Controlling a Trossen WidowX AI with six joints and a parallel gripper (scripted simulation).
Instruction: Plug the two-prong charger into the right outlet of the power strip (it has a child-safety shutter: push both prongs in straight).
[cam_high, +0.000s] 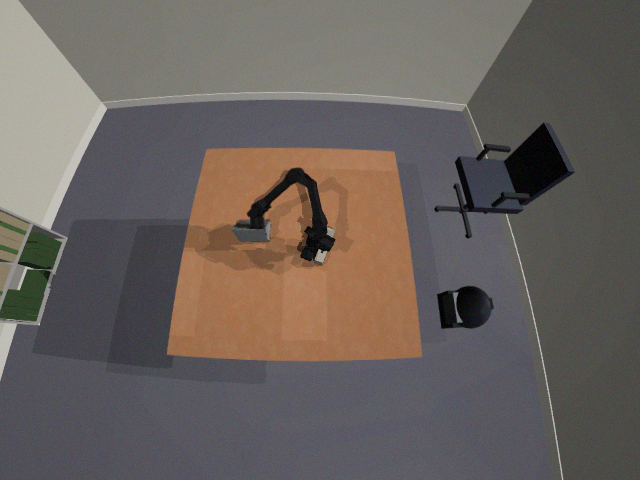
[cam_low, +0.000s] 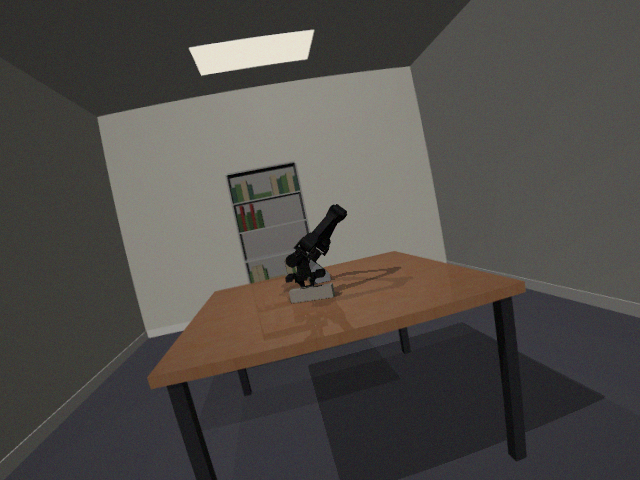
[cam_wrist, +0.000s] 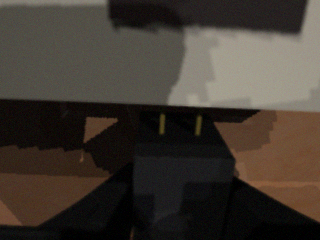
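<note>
Right now my gripper tip is 20 mm short of the two-prong charger, 10 mm to the left of it and 10 mm below it.
</note>
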